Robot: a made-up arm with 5 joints.
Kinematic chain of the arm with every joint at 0, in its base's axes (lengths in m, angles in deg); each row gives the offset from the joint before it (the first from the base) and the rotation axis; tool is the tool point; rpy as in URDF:
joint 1: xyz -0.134 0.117 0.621 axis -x
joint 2: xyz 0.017 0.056 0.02 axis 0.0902 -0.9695 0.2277
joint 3: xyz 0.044 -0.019 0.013 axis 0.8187 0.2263 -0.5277
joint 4: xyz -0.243 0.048 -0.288 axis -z
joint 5: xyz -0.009 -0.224 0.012 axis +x
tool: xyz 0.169 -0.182 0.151 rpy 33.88 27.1 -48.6
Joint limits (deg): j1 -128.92..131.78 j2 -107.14..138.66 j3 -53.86..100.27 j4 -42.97..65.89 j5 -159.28..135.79
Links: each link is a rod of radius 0.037 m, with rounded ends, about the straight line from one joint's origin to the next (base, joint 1, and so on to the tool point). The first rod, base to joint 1, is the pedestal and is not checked.
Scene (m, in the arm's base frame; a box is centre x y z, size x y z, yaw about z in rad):
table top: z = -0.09
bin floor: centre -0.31 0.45 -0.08 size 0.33 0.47 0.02 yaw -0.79
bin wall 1: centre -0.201 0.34 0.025 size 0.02 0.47 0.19 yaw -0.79
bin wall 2: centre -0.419 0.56 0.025 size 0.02 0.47 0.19 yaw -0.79
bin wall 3: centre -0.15 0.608 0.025 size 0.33 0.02 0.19 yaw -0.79
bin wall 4: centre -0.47 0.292 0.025 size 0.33 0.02 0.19 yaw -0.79
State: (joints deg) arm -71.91 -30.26 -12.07 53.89 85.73
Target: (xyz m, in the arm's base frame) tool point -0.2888 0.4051 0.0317
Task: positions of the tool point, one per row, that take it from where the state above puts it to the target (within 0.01 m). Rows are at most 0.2 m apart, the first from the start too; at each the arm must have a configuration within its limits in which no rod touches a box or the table.
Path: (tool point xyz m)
1: -0.5638 0.2238 0.1993
2: -0.4345 0.3294 0.1944
3: -0.2888 0.4051 0.2389
4: -0.3158 0.4044 0.1741
5: -0.3276 0.4054 0.1194
6: -0.3197 0.4075 0.0727
7: -0.2888 0.4050 0.0317

